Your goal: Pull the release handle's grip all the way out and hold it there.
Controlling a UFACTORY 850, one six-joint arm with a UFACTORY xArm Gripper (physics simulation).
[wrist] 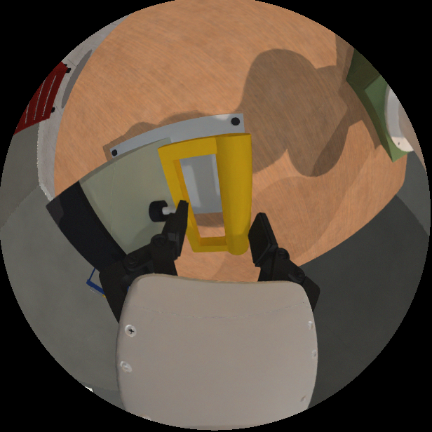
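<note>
I can see a grey base plate (pixel 217 124), and with it a yellow grip (pixel 233 152). My gripper (pixel 220 218) is visible to me as well.
</note>
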